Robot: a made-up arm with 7 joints. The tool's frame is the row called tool. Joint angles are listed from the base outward.
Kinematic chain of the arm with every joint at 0, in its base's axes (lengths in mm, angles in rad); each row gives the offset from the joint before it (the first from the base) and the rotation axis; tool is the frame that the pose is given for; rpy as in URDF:
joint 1: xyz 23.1 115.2 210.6 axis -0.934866 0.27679 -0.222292
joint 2: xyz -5.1 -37.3 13 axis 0.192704 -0.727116 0.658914
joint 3: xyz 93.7 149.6 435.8 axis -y
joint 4: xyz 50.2 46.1 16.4 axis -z
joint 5: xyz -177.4 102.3 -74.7 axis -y
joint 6: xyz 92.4 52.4 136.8 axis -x
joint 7: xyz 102.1 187.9 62 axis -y
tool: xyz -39.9 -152 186.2 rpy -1.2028 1.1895 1.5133
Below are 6 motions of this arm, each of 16 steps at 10 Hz.
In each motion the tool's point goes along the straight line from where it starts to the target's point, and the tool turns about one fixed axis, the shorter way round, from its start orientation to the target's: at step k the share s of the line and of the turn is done. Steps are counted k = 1, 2, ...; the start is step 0. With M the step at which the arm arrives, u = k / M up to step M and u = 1 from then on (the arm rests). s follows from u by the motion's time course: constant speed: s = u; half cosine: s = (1 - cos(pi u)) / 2; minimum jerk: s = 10 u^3 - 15 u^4 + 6 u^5.
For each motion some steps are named. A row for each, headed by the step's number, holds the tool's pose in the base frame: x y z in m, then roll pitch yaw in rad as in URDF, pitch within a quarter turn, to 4 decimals.
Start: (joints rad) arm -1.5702 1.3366 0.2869 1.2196 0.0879 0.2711 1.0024
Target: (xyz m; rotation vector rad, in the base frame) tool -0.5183 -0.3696 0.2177 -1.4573 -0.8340 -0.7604
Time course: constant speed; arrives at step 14
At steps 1, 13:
1: -0.6053 -0.3584 -0.0830 -0.2657 -0.5836 -0.5700
13: -0.5250 -0.3687 0.1946 -1.5254 -1.0111 0.0141

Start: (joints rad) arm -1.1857 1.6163 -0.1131 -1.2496 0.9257 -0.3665 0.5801
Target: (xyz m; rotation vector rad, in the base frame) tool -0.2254 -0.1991 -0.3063 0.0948 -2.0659 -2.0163
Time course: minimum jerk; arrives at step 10
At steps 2, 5, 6, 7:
2: -0.0433 -0.3753 -0.2841 1.6253 0.3208 2.5808
5: -0.1287 -0.2926 -0.2945 1.6493 0.1030 2.9515
6: -0.1640 -0.2585 -0.2988 1.6355 0.0131 3.1012
7: -0.1939 -0.2296 -0.3025 1.6134 -0.0605 -3.0542

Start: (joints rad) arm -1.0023 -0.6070 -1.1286 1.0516 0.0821 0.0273 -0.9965
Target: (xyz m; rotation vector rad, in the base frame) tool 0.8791 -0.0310 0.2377 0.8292 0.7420 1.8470
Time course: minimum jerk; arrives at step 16
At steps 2, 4, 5, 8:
2: 0.5980 0.0701 0.3998 1.1071 -0.5920 2.2622
4: 0.6230 0.0612 0.3854 1.0956 -0.5574 2.2309
5: 0.6449 0.0533 0.3728 1.0848 -0.5273 2.2037
8: 0.7363 0.0204 0.3201 1.0316 -0.4049 2.0904

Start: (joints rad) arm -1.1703 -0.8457 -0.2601 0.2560 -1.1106 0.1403 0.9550
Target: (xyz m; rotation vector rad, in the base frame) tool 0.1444 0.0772 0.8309 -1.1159 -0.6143 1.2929
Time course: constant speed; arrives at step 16
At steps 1, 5, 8, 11, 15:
1: 0.4942 0.0980 0.6082 -0.4356 0.1452 2.2094
5: 0.4009 0.0924 0.6676 -0.6168 0.2253 1.9874
8: 0.3310 0.0883 0.7121 -0.7639 0.2577 1.8110
11: 0.2610 0.0841 0.7567 -0.9154 0.2642 1.6306
15: 0.1677 0.0786 0.8161 -1.1141 0.2322 1.3931

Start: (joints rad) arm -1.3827 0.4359 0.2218 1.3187 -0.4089 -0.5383 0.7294
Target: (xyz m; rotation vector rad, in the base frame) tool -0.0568 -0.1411 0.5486 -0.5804 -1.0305 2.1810
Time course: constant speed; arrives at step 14
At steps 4, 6, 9, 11, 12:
4: -0.1661 -0.4232 0.4860 -0.4102 -0.5323 0.8751
6: -0.1442 -0.3668 0.4985 -0.5999 -0.4764 1.2214
9: -0.1114 -0.2822 0.5173 -0.8108 -0.3015 1.6848
11: -0.0896 -0.2257 0.5298 -0.8928 -0.1456 1.9574
12: -0.0787 -0.1975 0.5361 -0.9166 -0.0611 2.0868

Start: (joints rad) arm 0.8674 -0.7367 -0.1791 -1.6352 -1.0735 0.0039 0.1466
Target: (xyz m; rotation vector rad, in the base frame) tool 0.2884 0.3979 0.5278 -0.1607 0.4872 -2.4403
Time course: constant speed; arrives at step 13
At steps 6, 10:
6: 0.3975 0.4460 0.3171 -0.0167 -0.2856 -2.7139
10: 0.3352 0.4185 0.4375 -0.2417 -0.1302 -2.5663

